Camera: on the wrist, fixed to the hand. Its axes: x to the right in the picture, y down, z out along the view.
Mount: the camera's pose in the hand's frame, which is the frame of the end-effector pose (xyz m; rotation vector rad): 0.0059 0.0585 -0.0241 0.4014 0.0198 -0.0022
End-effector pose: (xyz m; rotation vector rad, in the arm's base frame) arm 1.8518 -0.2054 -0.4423 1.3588 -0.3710 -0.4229
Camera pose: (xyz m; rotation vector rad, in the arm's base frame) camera 1.8732 -0.1785 -0.3888 1.7522 -0.4542 -0.3471
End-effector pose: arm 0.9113 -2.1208 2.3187 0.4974 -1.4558 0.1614
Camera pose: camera 0.9105 -2.0599 2.3368 0.8199 -1.4068 0.4609
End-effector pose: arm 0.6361 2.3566 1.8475 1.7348 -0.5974 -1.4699
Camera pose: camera 0.6680 2.3235 1.8913 2.0491 -0.9297 -1.3999
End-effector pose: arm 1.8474 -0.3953 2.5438 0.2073 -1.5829 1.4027
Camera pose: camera 1.8180 -0.3538 2.5057 0.4308 -1.2706 1.7056
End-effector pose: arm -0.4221 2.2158 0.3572 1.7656 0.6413 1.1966
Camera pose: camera -0.4452 2.2017 0.4147 2.0822 0.9460 1.1409
